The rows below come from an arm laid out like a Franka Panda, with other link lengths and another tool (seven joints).
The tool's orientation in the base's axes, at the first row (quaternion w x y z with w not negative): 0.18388 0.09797 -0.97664 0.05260
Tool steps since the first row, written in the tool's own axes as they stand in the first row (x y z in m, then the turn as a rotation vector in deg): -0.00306 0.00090 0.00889 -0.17 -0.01 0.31; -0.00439 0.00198 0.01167 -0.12 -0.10 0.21; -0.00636 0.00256 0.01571 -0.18 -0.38 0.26; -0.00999 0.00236 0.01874 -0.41 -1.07 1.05; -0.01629 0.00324 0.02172 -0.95 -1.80 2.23; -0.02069 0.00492 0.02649 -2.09 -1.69 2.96; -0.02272 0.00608 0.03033 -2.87 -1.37 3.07; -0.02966 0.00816 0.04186 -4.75 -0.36 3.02; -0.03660 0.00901 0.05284 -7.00 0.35 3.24
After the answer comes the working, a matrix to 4 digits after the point.
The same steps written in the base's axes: -0.00050 0.00017 -0.00943 0.05 -0.02 -0.35; -0.00048 0.00107 -0.01257 0.06 -0.11 -0.23; -0.00021 0.00141 -0.01708 0.15 -0.38 -0.28; 0.00209 0.00142 -0.02122 0.23 -1.12 -1.05; 0.00662 0.00295 -0.02637 0.47 -1.90 -2.30; 0.00862 0.00468 -0.03252 1.23 -1.70 -3.40; 0.00889 0.00563 -0.03691 1.84 -1.27 -3.81; 0.01076 0.00725 -0.05030 3.36 0.05 -4.53; 0.01309 0.00775 -0.06310 5.19 1.10 -5.61
The tool's axes in the first row as the columns of a matrix, in the base's axes (rounded; the answer above uses it unrounded):
-0.9132 -0.2107 -0.3489
-0.1720 0.9753 -0.1388
0.3695 -0.0667 -0.9268

